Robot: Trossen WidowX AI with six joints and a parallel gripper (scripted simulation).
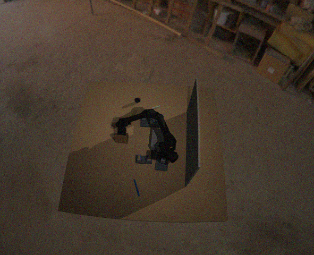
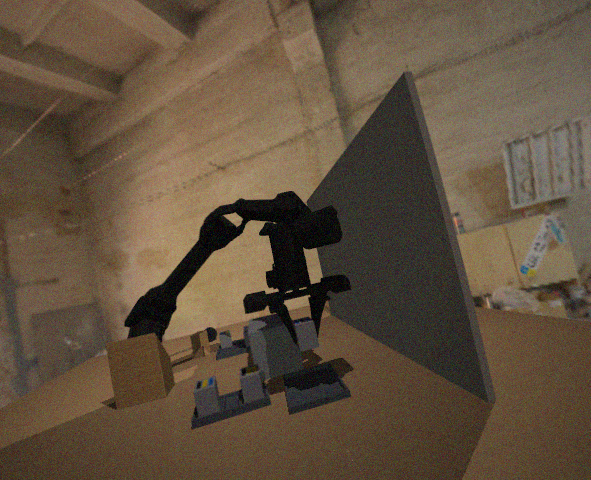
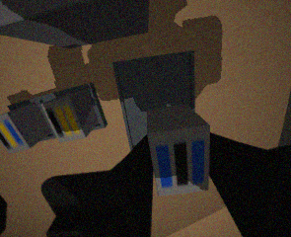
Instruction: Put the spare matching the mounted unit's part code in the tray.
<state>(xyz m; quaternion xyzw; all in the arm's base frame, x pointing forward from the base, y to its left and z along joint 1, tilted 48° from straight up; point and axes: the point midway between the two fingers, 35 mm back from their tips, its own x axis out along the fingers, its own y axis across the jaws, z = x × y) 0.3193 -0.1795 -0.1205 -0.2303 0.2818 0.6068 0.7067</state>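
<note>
The rack lies 14 cm behind my gripper tip, 8 cm below it and 3 cm to the left of it. Round my gripper tip: grey wall panel (21 cm ahead, 15 cm to the left, 14 cm above); mounted unit (19 cm to the left, 3 cm below, 3 cm behind); grey spare (2 cm above).
</note>
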